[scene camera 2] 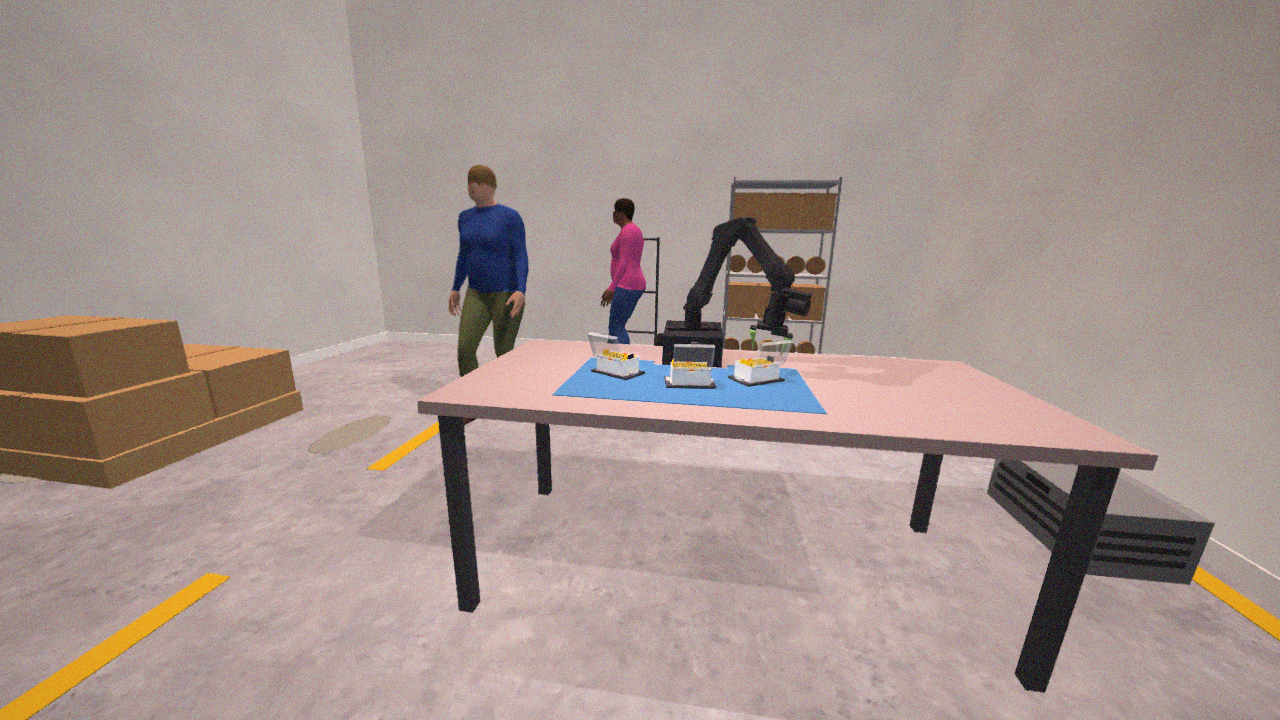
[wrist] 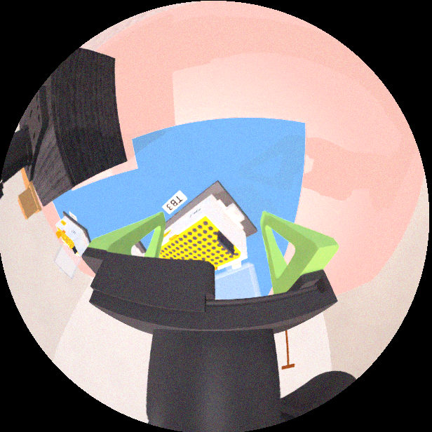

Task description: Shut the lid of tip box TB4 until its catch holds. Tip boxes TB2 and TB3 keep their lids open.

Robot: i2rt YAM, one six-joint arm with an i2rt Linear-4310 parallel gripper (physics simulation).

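Pixels of known places: gripper, fingertip midpoint: (scene camera 2: pixel 766 352); arm's base at its link origin: (scene camera 2: pixel 692 328).
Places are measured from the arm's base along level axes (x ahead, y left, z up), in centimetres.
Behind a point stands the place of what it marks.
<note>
The tip box labelled TB3 (wrist: pixel 197 240) stands in the wrist view with its clear lid (wrist: pixel 237 282) open and yellow tip rack showing. In the scene view three white tip boxes stand with raised lids: a left one (scene camera 2: pixel 617 363) {x 30.2, y -27.6, z -5.7 cm}, a middle one (scene camera 2: pixel 690 374) {x 37.3, y -4.8, z -7.6 cm} and a right one (scene camera 2: pixel 757 369) {x 35.7, y 16.4, z -5.5 cm}. Their labels cannot be read there, so I cannot tell which is TB4 or TB2. Another open box (wrist: pixel 78 232) shows small at the wrist view's left. My gripper (scene camera 2: pixel 770 339) {x 21.0, y 23.3, z -4.2 cm} (wrist: pixel 212 216) is open and empty, above the right box; its housing hides part of TB3.
The boxes stand on a blue mat (scene camera 2: pixel 716 400) {x 48.9, y 1.6, z -11.9 cm} (wrist: pixel 215 150) on the pink table (scene camera 2: pixel 939 402) {x 47.3, y 68.2, z -12.2 cm} (wrist: pixel 225 85). The arm's black base (scene camera 2: pixel 693 338) {x 11.1, y -0.9, z -1.7 cm} is behind the mat. A person in blue (scene camera 2: pixel 490 246) and one in pink (scene camera 2: pixel 627 259) are behind the table, near a shelf rack (scene camera 2: pixel 787 183).
</note>
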